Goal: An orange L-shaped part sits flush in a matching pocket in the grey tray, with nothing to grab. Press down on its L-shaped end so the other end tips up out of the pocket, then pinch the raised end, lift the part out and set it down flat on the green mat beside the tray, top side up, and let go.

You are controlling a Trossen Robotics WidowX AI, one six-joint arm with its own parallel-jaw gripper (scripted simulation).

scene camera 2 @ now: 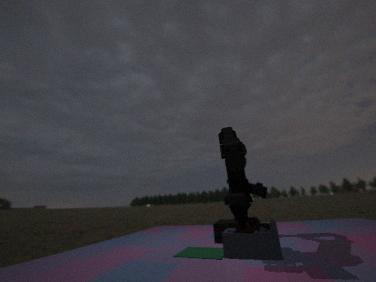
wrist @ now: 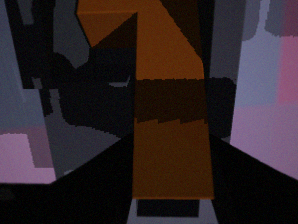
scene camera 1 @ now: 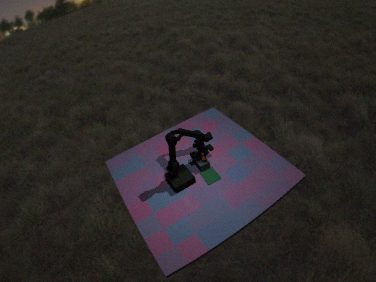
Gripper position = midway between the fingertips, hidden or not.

I see my gripper (scene camera 2: 244,229) and an orange L-shaped part (wrist: 171,158).
My gripper also shows in the wrist view (wrist: 169,142).
